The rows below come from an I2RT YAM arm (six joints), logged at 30 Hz.
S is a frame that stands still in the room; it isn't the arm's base.
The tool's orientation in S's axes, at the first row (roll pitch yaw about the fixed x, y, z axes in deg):
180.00 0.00 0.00
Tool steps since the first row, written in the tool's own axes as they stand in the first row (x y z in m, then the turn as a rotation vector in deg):
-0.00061 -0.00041 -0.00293 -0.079 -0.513 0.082
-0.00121 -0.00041 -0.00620 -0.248 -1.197 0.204
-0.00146 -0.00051 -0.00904 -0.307 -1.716 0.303
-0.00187 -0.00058 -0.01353 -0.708 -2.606 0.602
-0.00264 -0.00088 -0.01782 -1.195 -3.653 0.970
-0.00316 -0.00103 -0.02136 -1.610 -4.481 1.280
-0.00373 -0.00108 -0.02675 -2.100 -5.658 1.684
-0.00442 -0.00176 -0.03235 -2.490 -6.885 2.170
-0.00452 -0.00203 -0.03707 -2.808 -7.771 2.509
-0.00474 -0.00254 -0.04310 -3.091 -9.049 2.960
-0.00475 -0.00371 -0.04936 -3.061 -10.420 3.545
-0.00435 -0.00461 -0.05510 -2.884 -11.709 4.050
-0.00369 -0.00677 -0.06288 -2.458 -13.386 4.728
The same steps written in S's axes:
-0.00061 0.00041 0.00293 -0.079 0.513 -0.082
-0.00121 0.00041 0.00620 -0.248 1.197 -0.204
-0.00146 0.00051 0.00904 -0.307 1.716 -0.303
-0.00187 0.00058 0.01353 -0.708 2.606 -0.602
-0.00264 0.00088 0.01782 -1.195 3.653 -0.970
-0.00316 0.00103 0.02136 -1.610 4.481 -1.280
-0.00373 0.00108 0.02675 -2.100 5.658 -1.684
-0.00442 0.00176 0.03235 -2.490 6.885 -2.170
-0.00452 0.00203 0.03707 -2.808 7.771 -2.509
-0.00474 0.00254 0.04310 -3.091 9.049 -2.960
-0.00475 0.00371 0.04936 -3.061 10.420 -3.545
-0.00435 0.00461 0.05510 -2.884 11.709 -4.050
-0.00369 0.00677 0.06288 -2.458 13.386 -4.728

